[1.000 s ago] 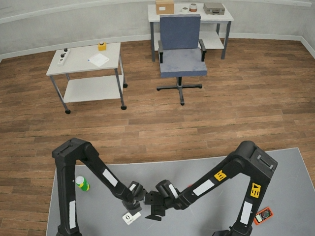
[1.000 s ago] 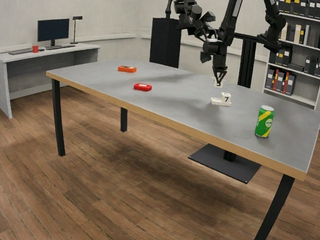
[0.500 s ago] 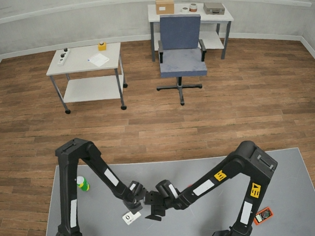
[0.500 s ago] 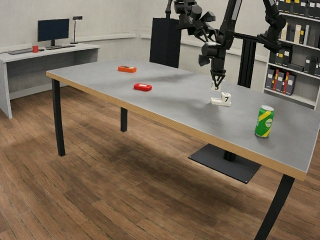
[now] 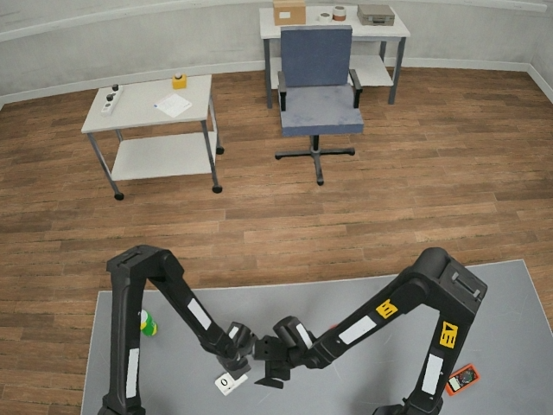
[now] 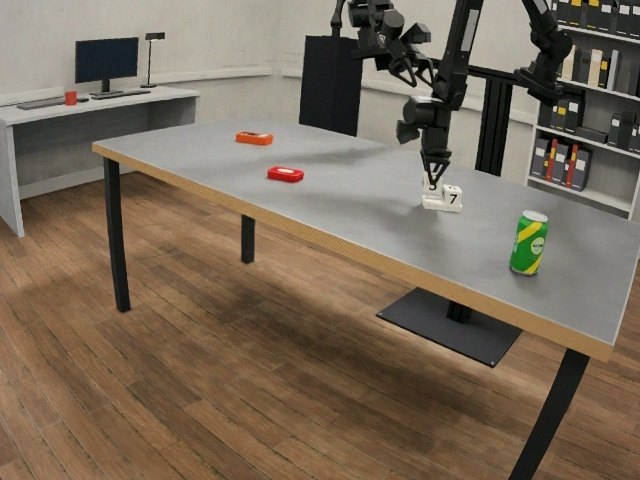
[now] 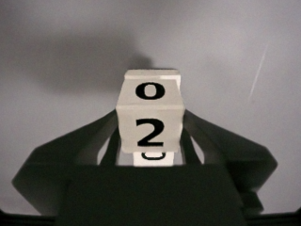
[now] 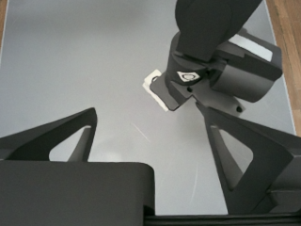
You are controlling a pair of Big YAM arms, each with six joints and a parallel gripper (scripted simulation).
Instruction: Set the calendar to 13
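Now: left hand 3 cm past the white calendar tray, 3 cm to the right of it and 6 cm above it. Round my left hand: red box (12 cm ahead, 39 cm to the right, 6 cm below).
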